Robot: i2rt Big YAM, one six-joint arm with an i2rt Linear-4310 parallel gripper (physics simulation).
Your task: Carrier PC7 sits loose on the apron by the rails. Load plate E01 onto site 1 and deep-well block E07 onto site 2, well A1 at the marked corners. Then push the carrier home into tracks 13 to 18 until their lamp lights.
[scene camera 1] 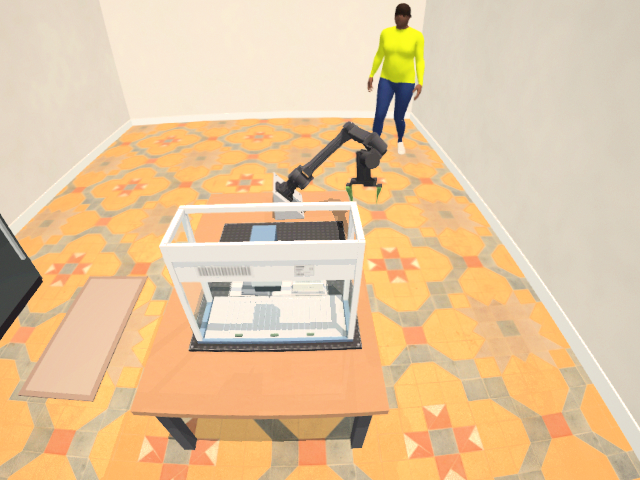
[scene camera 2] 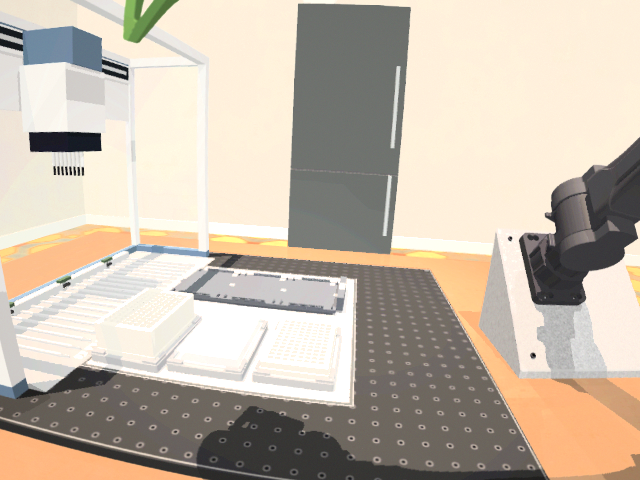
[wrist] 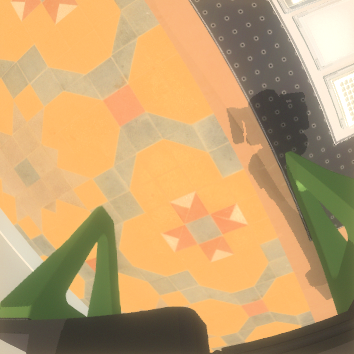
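Where they show: gripper, fingertip midpoint: (scene camera 1: 364, 203) (scene camera 2: 69, 12) (wrist: 193, 188); arm's base, origin of the base link: (scene camera 1: 283, 192) (scene camera 2: 549, 270).
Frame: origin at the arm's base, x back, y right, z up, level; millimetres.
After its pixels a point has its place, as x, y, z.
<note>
The dark grey carrier (scene camera 2: 258, 290) {-485, 104, -105} lies flat on the white apron (scene camera 2: 345, 374) {-327, -130, -115}, beside the ribbed tracks (scene camera 2: 111, 283) {-785, 95, -112} (scene camera 1: 232, 315). Its sites look bare. A tall white deep-well block (scene camera 2: 147, 316) {-596, -111, -66} sits in a holder nearest the tracks. A flat-topped white plate (scene camera 2: 219, 341) {-494, -116, -89} (wrist: 335, 37) {-492, -114, -89} sits in the middle holder, and a white plate with many wells (scene camera 2: 302, 345) {-385, -105, -91} (wrist: 346, 95) {-400, -141, -90} in the holder farthest from the tracks. Labels and corner marks are not readable. My gripper (scene camera 1: 364, 201) {-518, -325, 238} (wrist: 193, 188) {-518, -325, 238} is open and empty, high beside the table's side; a green fingertip shows at the top of the scene camera 2 view.
A white frame (scene camera 1: 263, 252) {-891, 51, 336} (scene camera 2: 203, 155) {-664, 316, 136} stands over the tracks, with a pipetting head (scene camera 2: 63, 103) {-788, 3, 223} hanging inside. The black perforated board (scene camera 2: 408, 361) {-238, -92, -115} (wrist: 240, 45) {-550, -255, -115} surrounds the apron. The arm's sloped base (scene camera 2: 504, 310) {-79, -28, -61} stands beyond it. A person (scene camera 1: 400, 56) stands at the back right.
</note>
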